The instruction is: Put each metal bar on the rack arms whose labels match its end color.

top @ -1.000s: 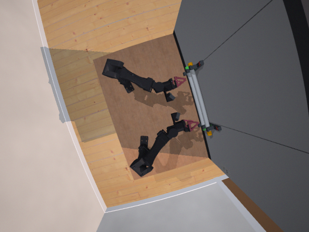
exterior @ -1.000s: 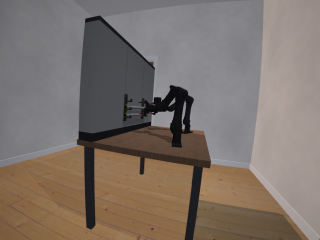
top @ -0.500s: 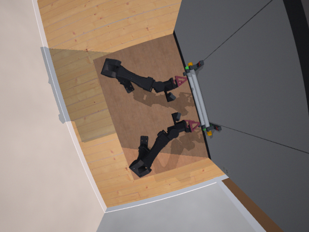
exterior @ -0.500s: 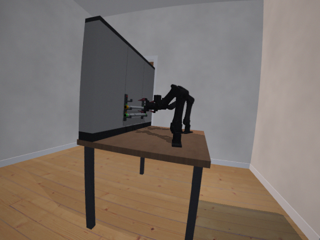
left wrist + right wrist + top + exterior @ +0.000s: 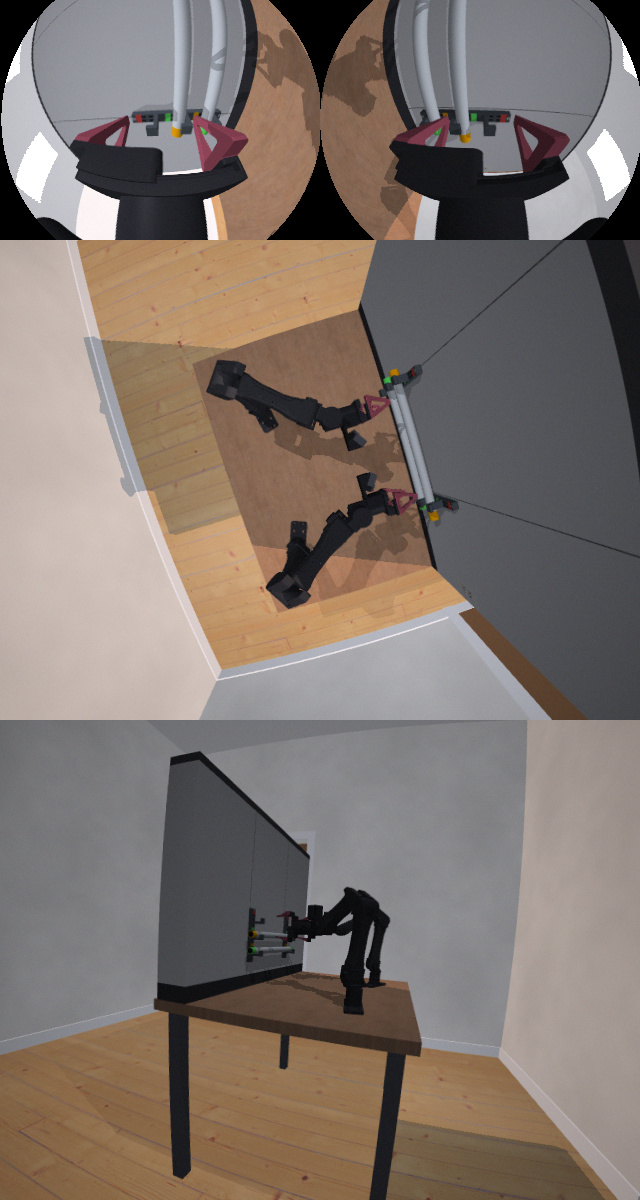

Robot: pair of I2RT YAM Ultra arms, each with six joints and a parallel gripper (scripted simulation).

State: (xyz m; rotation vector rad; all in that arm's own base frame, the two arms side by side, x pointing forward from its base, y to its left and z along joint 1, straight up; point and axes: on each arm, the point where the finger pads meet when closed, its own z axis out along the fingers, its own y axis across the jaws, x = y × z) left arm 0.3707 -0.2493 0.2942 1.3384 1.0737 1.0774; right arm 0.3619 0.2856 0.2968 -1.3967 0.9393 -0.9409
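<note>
Right now my left hand is 90 mm short of the metal bar, 150 mm to the left of it and 40 mm above it. From my left hand the other things lie so: green-ended bar 90 mm ahead, 140 mm to the right, 120 mm below; grey wall panel 190 mm ahead, 120 mm to the right, 130 mm above.
My right gripper is now 70 mm short of the metal bar, 140 mm to the right of it and 50 mm above it. The rest, counted from my right hand: green-ended bar (70 mm ahead, 150 mm to the left, 120 mm below); grey wall panel (170 mm ahead, 170 mm to the left, 130 mm above).
</note>
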